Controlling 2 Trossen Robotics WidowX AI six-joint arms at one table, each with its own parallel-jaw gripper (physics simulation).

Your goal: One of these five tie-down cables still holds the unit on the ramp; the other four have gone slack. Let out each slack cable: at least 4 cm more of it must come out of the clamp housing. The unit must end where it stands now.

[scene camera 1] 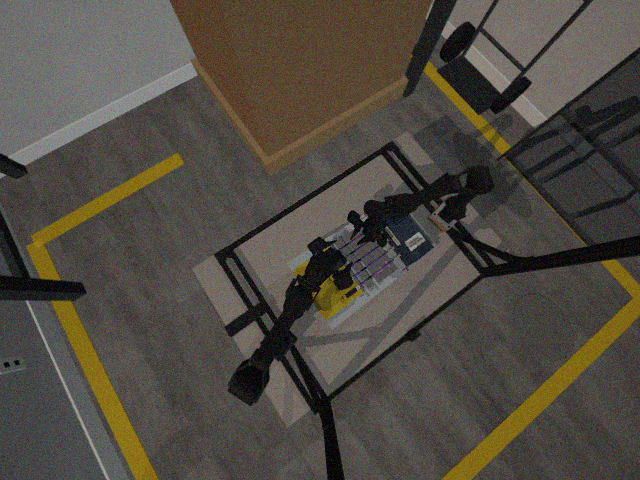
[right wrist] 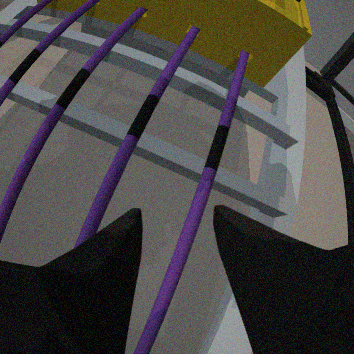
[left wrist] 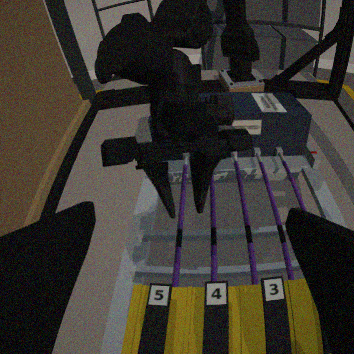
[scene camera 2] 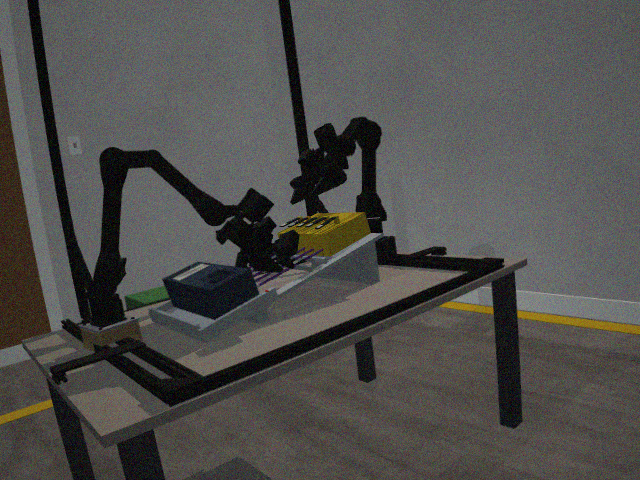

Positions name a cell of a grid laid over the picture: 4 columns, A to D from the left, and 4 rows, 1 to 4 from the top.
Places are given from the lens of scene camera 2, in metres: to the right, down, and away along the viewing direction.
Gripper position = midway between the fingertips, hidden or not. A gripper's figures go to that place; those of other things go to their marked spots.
left gripper (scene camera 2: B2): -0.05, -0.11, 1.35
right gripper (scene camera 2: B3): -0.08, 0.07, 1.30
